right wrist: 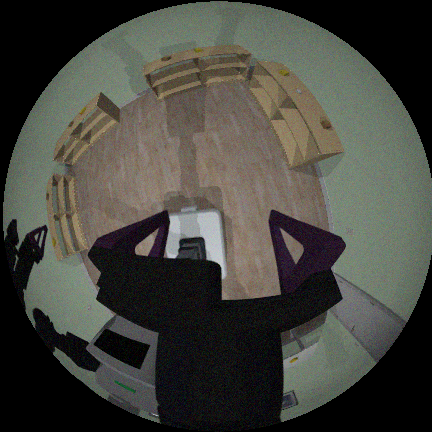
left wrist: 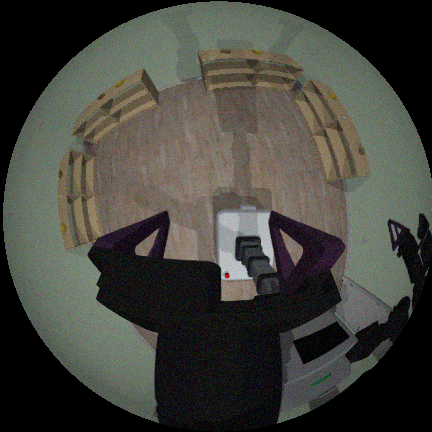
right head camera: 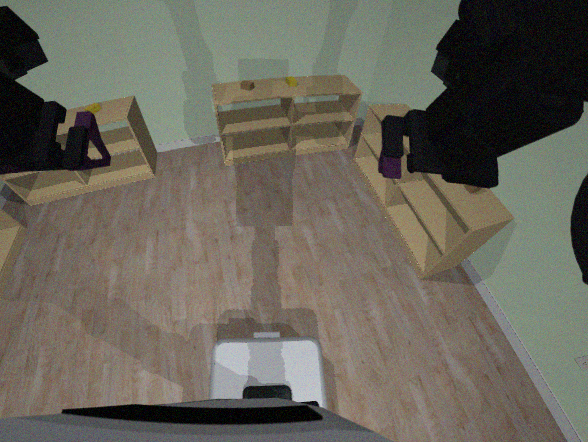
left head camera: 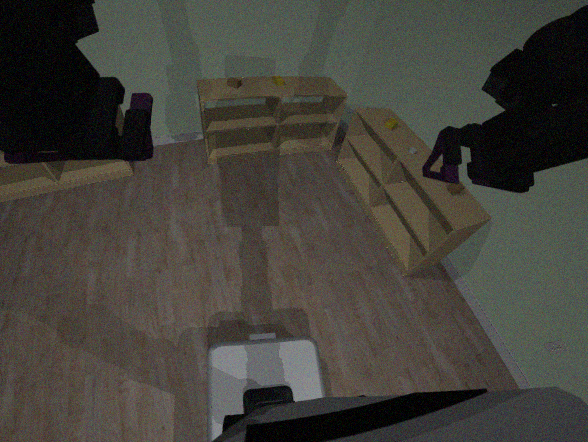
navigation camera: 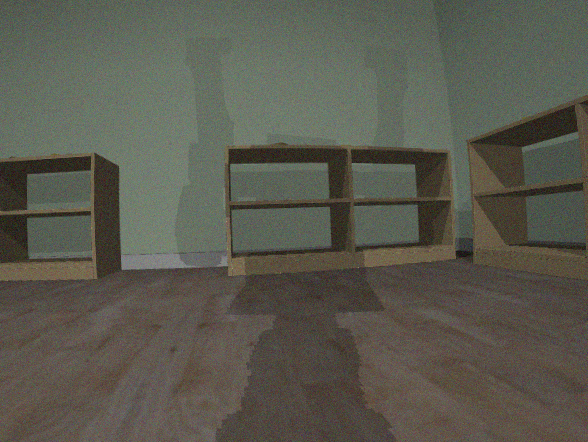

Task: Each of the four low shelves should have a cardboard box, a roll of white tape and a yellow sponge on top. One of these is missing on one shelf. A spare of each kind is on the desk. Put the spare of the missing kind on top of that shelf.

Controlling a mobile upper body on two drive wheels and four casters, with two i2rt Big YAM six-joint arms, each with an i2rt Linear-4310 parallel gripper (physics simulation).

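Frame: origin at the left arm's base, x right, y down, z ahead, level; centimetres.
Seen in the pictures: left gripper, fingertip midpoint: (right wrist: 43, 227) (left wrist: 218, 216) (right head camera: 79, 162) (left head camera: 113, 153); right gripper, fingertip midpoint: (right wrist: 218, 215) (left wrist: 391, 221) (right head camera: 412, 170) (left head camera: 448, 175).
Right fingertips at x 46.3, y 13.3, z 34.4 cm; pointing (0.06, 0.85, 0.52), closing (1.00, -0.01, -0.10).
Offsets run from my right fingertips to a thing's top centre. "*": to the spot under its first point.
The middle shelf (left head camera: 310, 87) (right head camera: 325, 86) (navigation camera: 349, 200) carries a cardboard box @(dx -40.4, dy +61.7, dz +172.7 cm) (left head camera: 234, 82) (right head camera: 247, 85) and a yellow sponge @(dx -4.7, dy +62.2, dz +182.6 cm) (left head camera: 278, 80) (right head camera: 291, 81); no tape shows on it. The right shelf @(* dx +102.8, dy +95.6, dz +37.6 cm) (left head camera: 450, 247) (right wrist: 320, 159) carries a sponge @(dx +77.4, dy +62.2, dz +128.9 cm) (left head camera: 391, 123) (right wrist: 284, 72), white tape @(dx +81.5, dy +64.3, dz +98.6 cm) (left head camera: 413, 150) (right wrist: 299, 91) and a box @(dx +96.9, dy +61.7, dz +62.5 cm) (left head camera: 455, 188) (right wrist: 326, 123). The left shelf (left wrist: 150, 87) shows a sponge (left wrist: 119, 83) and a box (left wrist: 101, 96); its tape is unclear. The far-left shelf (left wrist: 77, 244) shows a box (left wrist: 60, 174) and a sponge (left wrist: 63, 227). My left gripper (left wrist: 218, 216) and right gripper (right wrist: 220, 215) are open and empty, high above the floor.
A white desk with a yellow sponge (right wrist: 294, 359) shows partly behind me in the right wrist view. My white base (left head camera: 230, 357) (right head camera: 232, 357) stands on the wood floor, with the shelves in an arc ahead and to the left and right. Walls stand behind the shelves.
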